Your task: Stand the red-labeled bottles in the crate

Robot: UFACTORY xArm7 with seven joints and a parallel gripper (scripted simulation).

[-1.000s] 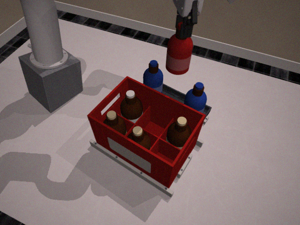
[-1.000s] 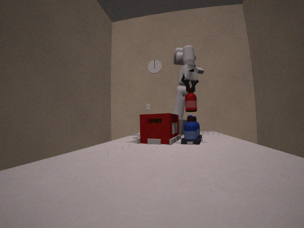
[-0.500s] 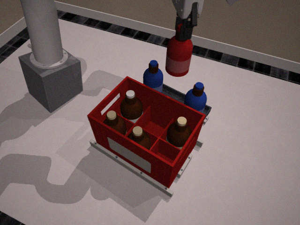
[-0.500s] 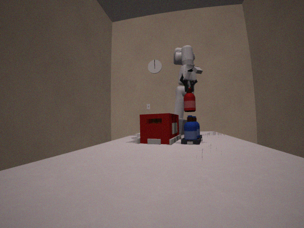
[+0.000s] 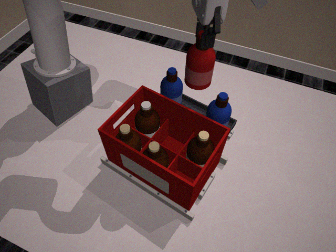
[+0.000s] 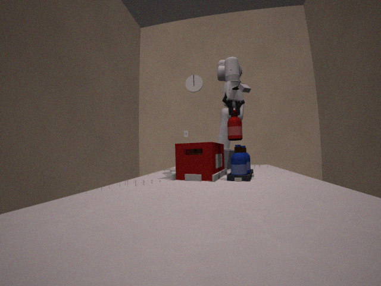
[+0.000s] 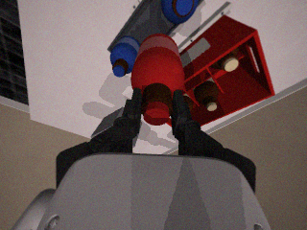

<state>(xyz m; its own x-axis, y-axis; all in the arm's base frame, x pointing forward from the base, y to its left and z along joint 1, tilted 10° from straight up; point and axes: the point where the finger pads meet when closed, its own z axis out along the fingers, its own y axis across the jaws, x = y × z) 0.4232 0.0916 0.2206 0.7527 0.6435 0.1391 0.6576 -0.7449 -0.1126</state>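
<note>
My gripper is now 7 cm above the red-labeled bottle. From my hand the other things lie so: red crate: 25 cm below, 18 cm to the right; dark tray: 32 cm below, 2 cm to the left, 1 cm behind.
</note>
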